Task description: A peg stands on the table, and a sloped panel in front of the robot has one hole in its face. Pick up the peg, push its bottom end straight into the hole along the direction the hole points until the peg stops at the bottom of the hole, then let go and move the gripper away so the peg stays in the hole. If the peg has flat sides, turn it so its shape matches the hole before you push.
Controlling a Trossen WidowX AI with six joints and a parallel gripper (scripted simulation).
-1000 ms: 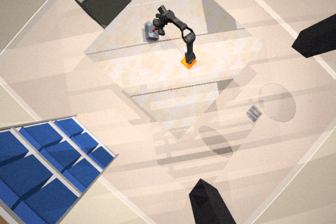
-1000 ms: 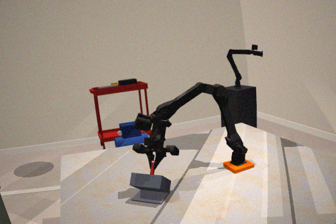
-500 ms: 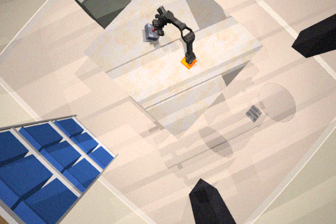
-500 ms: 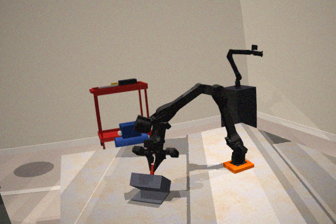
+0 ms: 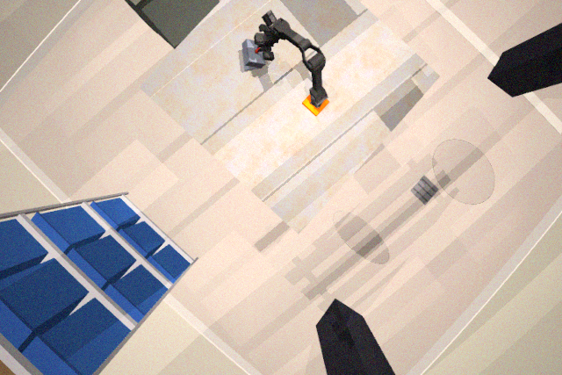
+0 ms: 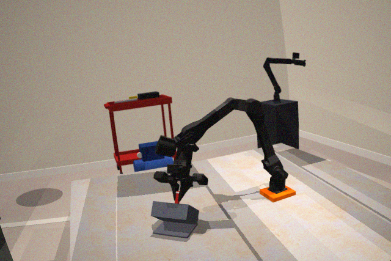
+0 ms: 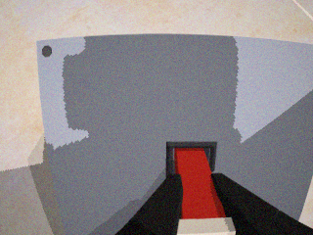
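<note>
Now: gripper tip 10 mm past the red square peg, 10 mm to the left of it and 10 mm below it. Round my gripper tip: sloped panel: 20 mm ahead, 20 mm to the left, 40 mm below.
</note>
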